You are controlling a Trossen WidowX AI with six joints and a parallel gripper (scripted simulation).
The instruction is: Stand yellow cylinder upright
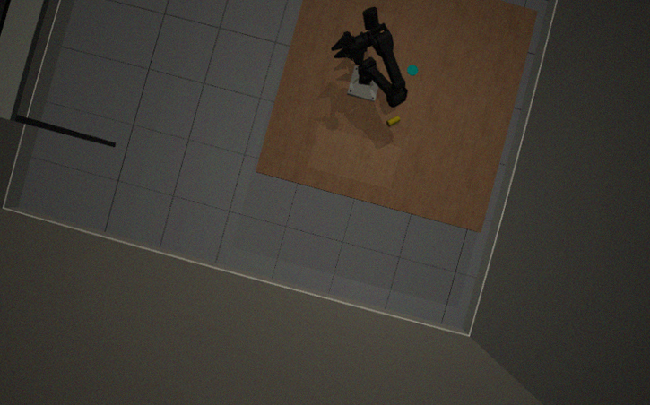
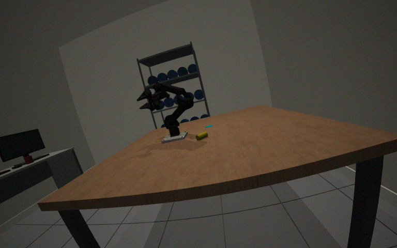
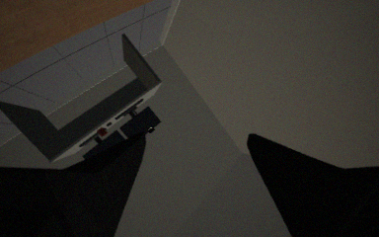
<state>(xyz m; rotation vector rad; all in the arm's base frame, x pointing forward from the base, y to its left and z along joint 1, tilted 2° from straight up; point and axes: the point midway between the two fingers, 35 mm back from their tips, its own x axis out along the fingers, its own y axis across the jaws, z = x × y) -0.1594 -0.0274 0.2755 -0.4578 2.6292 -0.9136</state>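
My gripper tip is now 36 cm short of the yellow tall cylinder, 27 cm above it and 17 cm to the left of it. The rest, counted from my gripper tip: cyan circle (44 cm ahead, 29 cm below, 13 cm to the left).
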